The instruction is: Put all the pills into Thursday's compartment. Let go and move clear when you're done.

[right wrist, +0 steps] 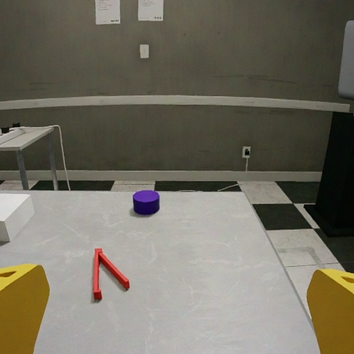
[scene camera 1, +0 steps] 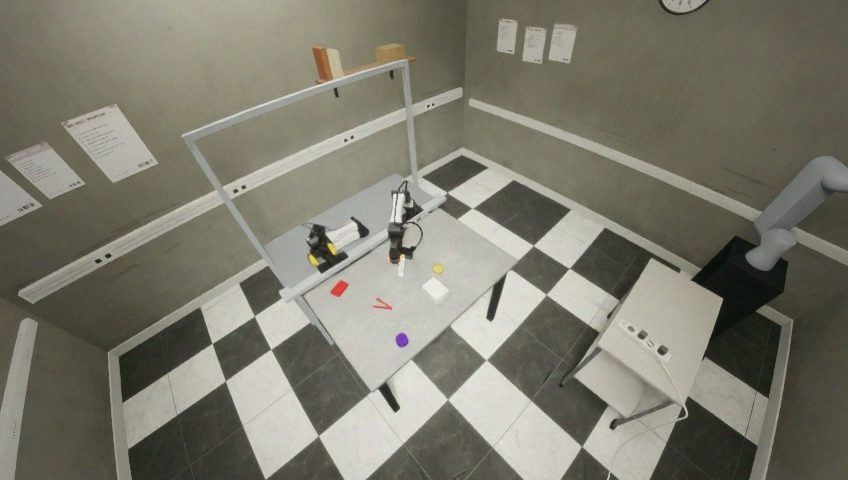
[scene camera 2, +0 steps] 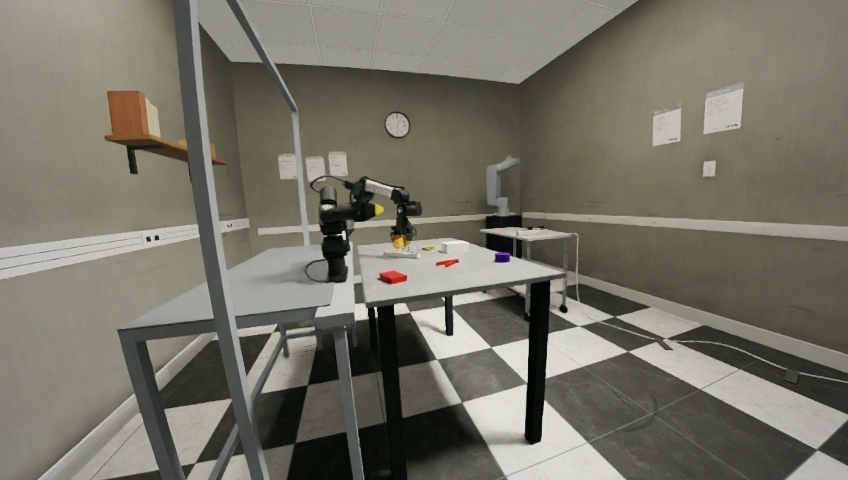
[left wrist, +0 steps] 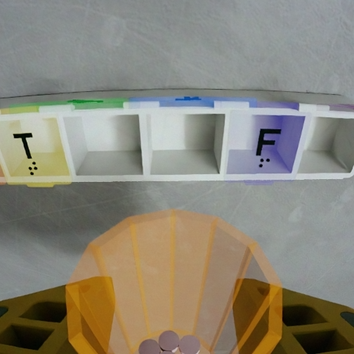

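A white pill organizer lies on the table. In the left wrist view, Thursday's compartment is open under its blue lid, just left of the shut purple F lid; no pills show in it. My left gripper is shut on a translucent orange bottle, close to the organizer's near side. Several mauve pills lie deep in the bottle. The bottle's bottom is cut off by the view. My right gripper is open and empty, back by its arm's base.
On the table are a yellow disc, a white box, a red V-shaped piece, a red block and a purple round piece.
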